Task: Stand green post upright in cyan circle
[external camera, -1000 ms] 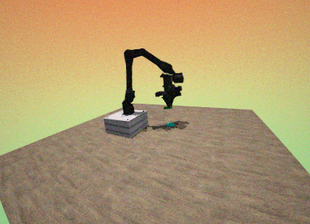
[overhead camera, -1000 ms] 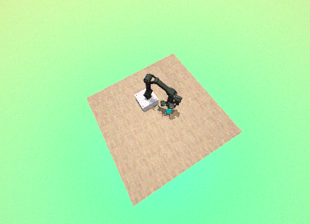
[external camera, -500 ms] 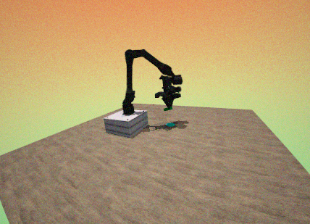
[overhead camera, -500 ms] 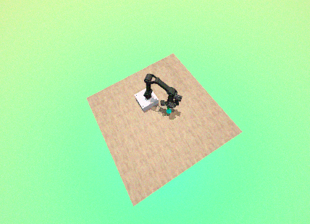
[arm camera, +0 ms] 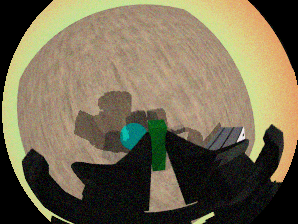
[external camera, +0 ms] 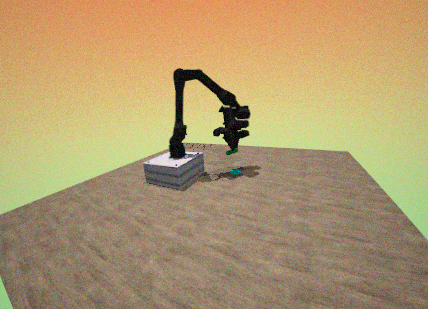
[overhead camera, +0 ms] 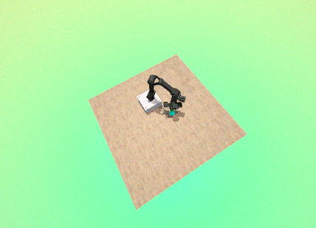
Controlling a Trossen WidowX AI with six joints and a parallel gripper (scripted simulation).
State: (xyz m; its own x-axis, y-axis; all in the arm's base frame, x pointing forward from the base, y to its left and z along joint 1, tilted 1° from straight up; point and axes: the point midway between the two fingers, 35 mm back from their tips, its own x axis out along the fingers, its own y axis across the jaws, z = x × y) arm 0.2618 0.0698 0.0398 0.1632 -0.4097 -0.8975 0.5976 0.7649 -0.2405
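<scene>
The cyan circle lies 12 cm below my gripper tip and 2 cm to the left of it. Also, from my gripper tip: green post (1 cm to the left, 1 cm below, 1 cm behind).
</scene>
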